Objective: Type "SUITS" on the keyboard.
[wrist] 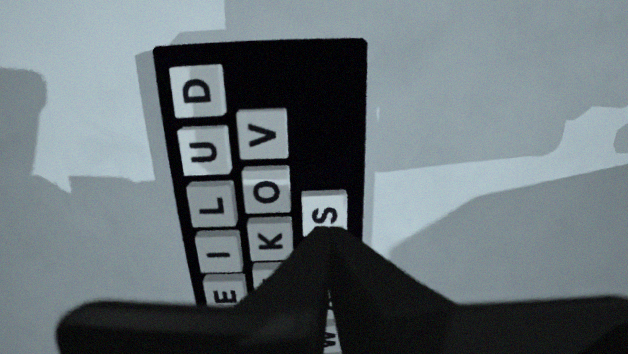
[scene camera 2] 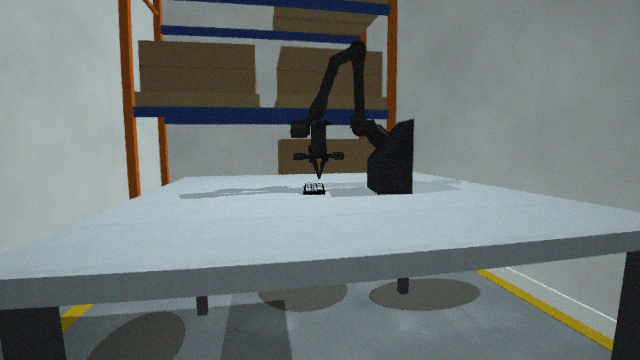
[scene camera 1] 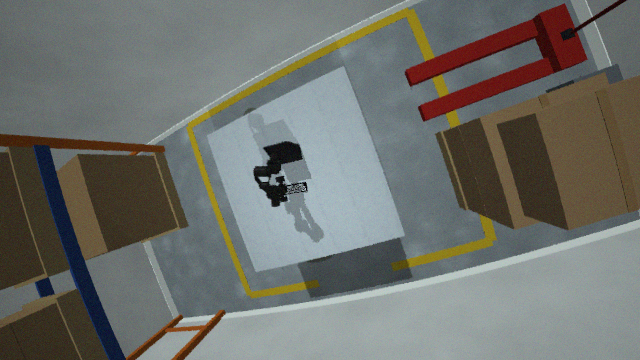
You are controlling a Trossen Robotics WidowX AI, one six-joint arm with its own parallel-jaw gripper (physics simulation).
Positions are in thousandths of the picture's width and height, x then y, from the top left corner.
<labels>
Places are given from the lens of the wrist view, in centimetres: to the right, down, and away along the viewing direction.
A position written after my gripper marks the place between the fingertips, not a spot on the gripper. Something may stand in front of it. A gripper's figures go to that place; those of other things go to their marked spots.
my gripper (wrist: 521, 677): 0, 2, 11
black keyboard (wrist: 514, 236): 0, -3, 12
</labels>
